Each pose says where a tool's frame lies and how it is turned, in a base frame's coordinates. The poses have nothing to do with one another.
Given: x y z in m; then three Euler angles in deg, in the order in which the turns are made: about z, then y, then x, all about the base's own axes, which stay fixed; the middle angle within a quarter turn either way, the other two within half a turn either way.
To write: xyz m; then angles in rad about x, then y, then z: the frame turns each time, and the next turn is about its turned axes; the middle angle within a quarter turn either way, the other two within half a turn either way. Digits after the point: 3 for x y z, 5 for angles.
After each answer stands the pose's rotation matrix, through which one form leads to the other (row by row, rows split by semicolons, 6 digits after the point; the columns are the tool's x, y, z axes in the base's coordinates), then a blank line. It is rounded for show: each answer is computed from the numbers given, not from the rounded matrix.
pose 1, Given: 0.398 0.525 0.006 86.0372 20.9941 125.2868
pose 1, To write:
0.398 0.525 0.006 2.18667 0.36642 1.50163
0.064521 -0.931385 0.358272; -0.556078 -0.331670 -0.762084; 0.828622 -0.150056 -0.539322

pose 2, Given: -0.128 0.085 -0.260 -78.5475 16.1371 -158.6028
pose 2, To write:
-0.128 0.085 -0.260 -2.76814 0.28165 -1.37091
0.190732 0.941474 0.277937; 0.892402 -0.284251 0.350457; 0.408949 0.181188 -0.894389

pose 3, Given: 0.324 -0.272 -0.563 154.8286 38.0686 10.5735
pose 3, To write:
0.324 -0.272 -0.563 0.18454 0.66442 2.70227
-0.712513 -0.334849 0.616605; 0.315705 -0.937796 -0.144462; 0.626622 0.091734 0.773905

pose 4, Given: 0.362 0.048 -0.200 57.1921 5.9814 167.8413
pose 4, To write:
0.362 0.048 -0.200 2.92938 0.10440 0.99819
0.538874 -0.835916 0.104206; -0.809746 -0.548117 -0.209474; 0.232219 0.028500 -0.972246

